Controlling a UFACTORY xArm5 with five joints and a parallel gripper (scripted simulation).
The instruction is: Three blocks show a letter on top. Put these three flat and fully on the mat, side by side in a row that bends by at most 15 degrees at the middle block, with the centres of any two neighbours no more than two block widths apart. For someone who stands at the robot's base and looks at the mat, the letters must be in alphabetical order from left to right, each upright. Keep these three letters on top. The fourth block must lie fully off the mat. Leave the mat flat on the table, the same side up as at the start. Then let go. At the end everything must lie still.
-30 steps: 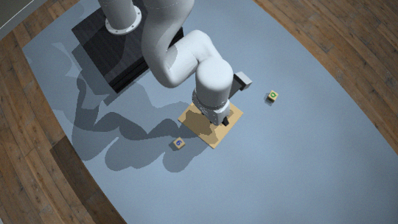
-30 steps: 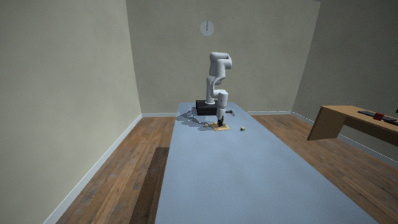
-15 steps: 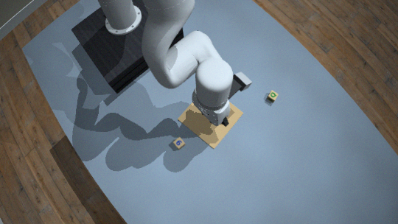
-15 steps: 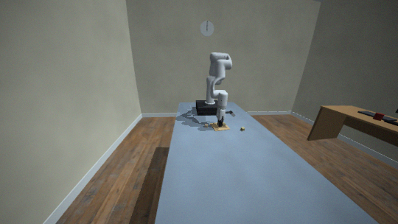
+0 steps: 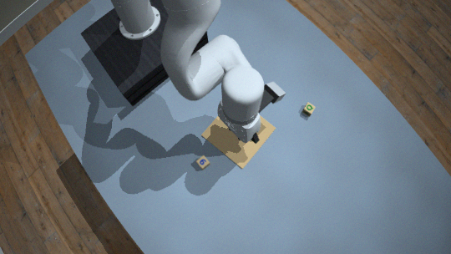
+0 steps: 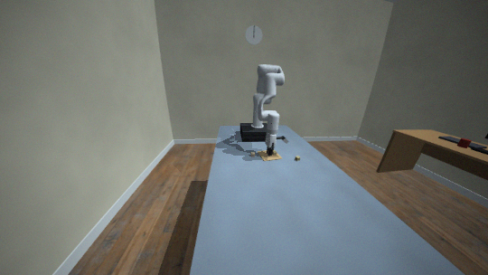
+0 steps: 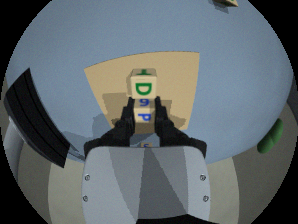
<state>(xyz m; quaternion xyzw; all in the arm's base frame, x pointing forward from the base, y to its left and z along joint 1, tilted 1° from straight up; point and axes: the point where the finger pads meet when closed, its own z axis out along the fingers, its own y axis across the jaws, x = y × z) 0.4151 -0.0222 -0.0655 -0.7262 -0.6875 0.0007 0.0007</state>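
My hand is 20 mm above the tan mat. The rest, counted from my hand: block 40 mm to the left, 10 mm below.
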